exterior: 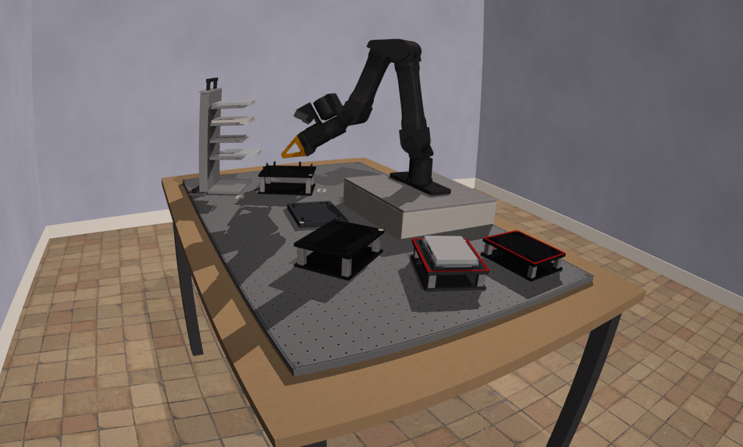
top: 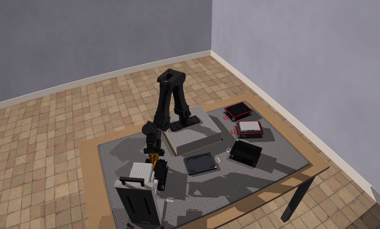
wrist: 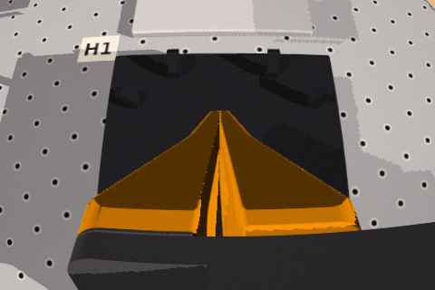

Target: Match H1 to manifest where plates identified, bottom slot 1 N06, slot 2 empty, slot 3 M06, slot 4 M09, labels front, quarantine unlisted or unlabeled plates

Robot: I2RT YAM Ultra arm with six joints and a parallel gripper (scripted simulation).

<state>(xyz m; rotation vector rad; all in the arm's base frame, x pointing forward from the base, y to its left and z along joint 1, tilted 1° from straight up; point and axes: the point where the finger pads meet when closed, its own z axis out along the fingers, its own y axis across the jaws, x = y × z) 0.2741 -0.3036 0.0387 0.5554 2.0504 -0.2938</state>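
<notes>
Right now the black regrip nest RG is 10 mm behind my hand and 50 mm below it. The rest, counted from my hand: flat recovery nest N6 (10 mm ahead, 270 mm to the left, 100 mm below); H1 deck label (150 mm ahead, 20 mm to the left, 110 mm below); plate hotel H1 (220 mm ahead, 130 mm to the right, 50 mm above).
</notes>
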